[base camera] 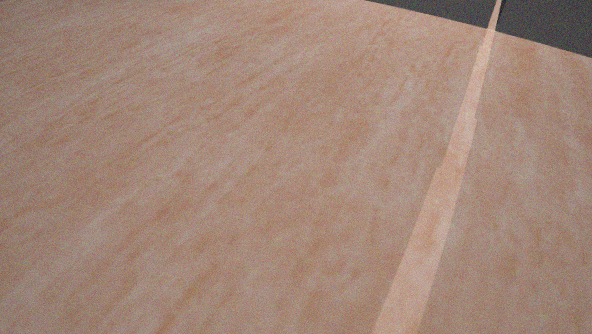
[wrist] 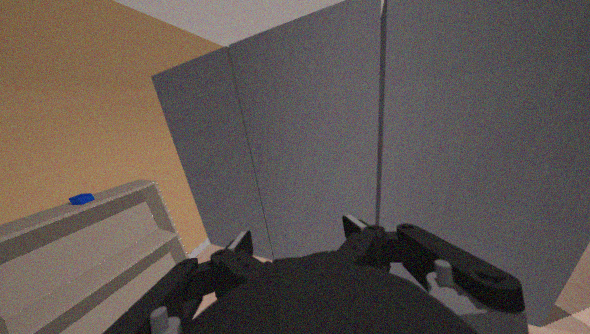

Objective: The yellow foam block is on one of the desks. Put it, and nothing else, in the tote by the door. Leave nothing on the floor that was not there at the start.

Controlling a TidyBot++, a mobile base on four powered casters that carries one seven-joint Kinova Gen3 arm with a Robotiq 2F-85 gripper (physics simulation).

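Frame: origin at the arm's base, x back, y down, z right, level; millimetres.
Seen in the pictures: gripper, fingertip midpoint: (wrist: 298, 233).
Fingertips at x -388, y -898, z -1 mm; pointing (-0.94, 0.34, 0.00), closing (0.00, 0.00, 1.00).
A point is followed by its place in that frame.
My gripper (wrist: 298, 233) @(x -388, y -898, z -1 mm) is open, with its two black fingers apart at the lower middle of the wrist view and no object between them. The yellow foam block, the desks and the tote do not show in either view.
Tall grey panels (wrist: 310, 140) (base camera: 545, 22) stand ahead, with a narrow gap between two of them. A beige shelf unit (wrist: 162, 212) @(x -1488, y -383, z -1098 mm) stands at the left by an orange wall (wrist: 75, 100) @(x -1515, y -1294, z -1373 mm), with a blue object (wrist: 81, 199) @(x -1194, y -694, z -1263 mm) on its top. A light strip (base camera: 435, 215) crosses the wood-look floor (base camera: 225, 175) @(x -454, y 397, z -111 mm).
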